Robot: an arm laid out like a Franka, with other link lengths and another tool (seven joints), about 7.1 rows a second.
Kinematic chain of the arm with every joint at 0, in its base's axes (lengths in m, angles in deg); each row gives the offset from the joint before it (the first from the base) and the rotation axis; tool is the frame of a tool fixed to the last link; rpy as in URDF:
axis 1: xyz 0 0 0.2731 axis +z
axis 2: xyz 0 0 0 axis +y
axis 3: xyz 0 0 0.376 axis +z
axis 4: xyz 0.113 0 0 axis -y
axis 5: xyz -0.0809 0 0.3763 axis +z
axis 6: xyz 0 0 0 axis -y
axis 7: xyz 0.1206 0 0 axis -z
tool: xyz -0.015 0.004 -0.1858 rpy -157.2 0 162.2
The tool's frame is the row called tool.
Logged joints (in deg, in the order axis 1, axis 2, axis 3, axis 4, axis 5, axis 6, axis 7), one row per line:
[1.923 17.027 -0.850 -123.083 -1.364 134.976 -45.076]
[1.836 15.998 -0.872 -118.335 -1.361 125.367 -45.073]
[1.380 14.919 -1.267 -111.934 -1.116 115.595 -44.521]
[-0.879 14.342 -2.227 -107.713 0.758 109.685 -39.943]
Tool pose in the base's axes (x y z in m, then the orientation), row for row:
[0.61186 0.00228 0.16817 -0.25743 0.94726 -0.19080 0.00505]
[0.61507 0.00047 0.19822 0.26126 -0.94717 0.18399 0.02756]
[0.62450 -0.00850 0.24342 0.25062 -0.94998 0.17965 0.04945]
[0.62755 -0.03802 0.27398 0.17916 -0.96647 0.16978 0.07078]
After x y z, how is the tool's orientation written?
As a quaternion, x y z w.
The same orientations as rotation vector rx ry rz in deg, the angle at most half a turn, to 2 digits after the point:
[-46.19 169.96 -34.23]
[46.22 -167.56 32.55]
[43.74 -165.81 31.36]
[30.87 -166.54 29.26]

